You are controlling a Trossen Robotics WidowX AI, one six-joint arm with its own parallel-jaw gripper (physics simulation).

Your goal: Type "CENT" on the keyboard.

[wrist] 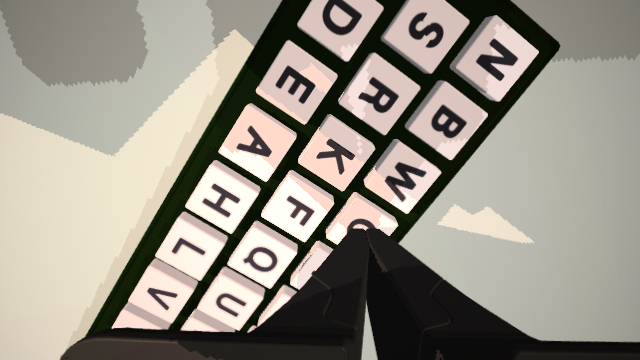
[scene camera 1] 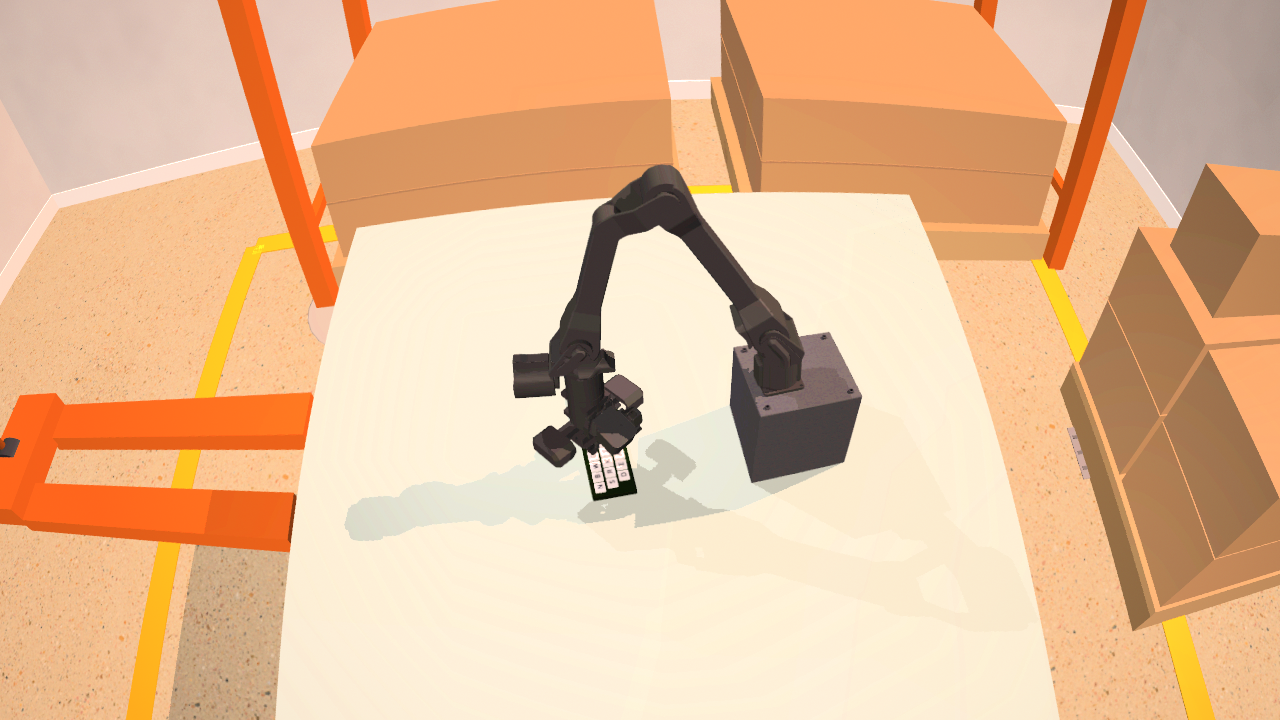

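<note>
Scene camera 1 shows a keyboard (scene camera 1: pixel 612 476) together with the gripper (scene camera 1: pixel 592 453). In the wrist view, the gripper (wrist: pixel 364 242) is visible too.
</note>
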